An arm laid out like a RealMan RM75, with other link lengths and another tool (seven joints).
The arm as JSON. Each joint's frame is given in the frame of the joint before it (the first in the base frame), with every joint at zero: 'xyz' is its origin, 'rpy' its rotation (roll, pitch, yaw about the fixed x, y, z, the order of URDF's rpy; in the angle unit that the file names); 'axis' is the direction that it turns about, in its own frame. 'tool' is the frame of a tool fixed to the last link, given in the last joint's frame.
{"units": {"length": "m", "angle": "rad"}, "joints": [
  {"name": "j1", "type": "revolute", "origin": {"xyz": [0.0, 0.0, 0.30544], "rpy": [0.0, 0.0, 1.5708]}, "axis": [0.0, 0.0, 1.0]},
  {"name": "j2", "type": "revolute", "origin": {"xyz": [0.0, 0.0, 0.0], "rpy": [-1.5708, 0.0, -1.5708]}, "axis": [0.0, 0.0, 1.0]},
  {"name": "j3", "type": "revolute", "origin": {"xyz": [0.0, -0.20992, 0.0], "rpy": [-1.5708, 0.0, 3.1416]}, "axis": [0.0, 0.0, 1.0]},
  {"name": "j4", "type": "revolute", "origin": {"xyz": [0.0, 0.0, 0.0], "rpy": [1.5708, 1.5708, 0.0]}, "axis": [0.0, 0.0, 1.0]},
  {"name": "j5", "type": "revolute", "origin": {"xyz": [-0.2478, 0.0, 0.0], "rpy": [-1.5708, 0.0, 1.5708]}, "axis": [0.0, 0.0, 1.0]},
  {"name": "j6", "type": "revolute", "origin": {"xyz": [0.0, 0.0, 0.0], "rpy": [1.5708, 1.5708, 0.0]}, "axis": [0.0, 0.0, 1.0]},
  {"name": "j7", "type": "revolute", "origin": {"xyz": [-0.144, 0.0, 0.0], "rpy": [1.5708, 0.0, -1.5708]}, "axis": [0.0, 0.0, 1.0]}
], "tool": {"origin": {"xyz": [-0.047, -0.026, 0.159], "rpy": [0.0, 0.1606, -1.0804]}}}
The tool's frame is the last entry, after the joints.
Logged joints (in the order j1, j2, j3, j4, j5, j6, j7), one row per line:
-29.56, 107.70, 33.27, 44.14, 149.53, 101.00, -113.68
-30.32, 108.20, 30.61, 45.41, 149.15, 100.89, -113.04
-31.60, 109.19, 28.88, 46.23, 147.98, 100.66, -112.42
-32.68, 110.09, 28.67, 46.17, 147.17, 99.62, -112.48
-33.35, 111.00, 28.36, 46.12, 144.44, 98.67, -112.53
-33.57, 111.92, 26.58, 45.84, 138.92, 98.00, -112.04
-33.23, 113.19, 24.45, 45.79, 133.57, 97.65, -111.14
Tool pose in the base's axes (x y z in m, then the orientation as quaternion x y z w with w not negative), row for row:
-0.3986, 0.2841, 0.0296, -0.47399, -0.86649, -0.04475, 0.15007
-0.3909, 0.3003, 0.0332, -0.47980, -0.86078, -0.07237, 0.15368
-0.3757, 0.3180, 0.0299, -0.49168, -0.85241, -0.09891, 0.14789
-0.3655, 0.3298, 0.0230, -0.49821, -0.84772, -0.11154, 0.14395
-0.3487, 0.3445, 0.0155, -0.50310, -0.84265, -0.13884, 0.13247
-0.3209, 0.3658, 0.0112, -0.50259, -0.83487, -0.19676, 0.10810
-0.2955, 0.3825, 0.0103, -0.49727, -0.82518, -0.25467, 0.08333
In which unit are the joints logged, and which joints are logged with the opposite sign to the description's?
The joints are logged in degrees. Opposite sign: j2.
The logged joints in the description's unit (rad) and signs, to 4 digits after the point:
-0.5159, -1.8797, 0.5807, 0.7704, 2.6098, 1.7628, -1.9841
-0.5292, -1.8884, 0.5342, 0.7926, 2.6032, 1.7609, -1.9729
-0.5515, -1.9057, 0.5041, 0.8069, 2.5827, 1.7568, -1.9621
-0.5704, -1.9214, 0.5004, 0.8058, 2.5686, 1.7387, -1.9631
-0.5821, -1.9373, 0.4950, 0.8049, 2.5210, 1.7221, -1.9640
-0.5859, -1.9534, 0.4639, 0.8001, 2.4246, 1.7104, -1.9555
-0.5800, -1.9755, 0.4267, 0.7992, 2.3312, 1.7043, -1.9398

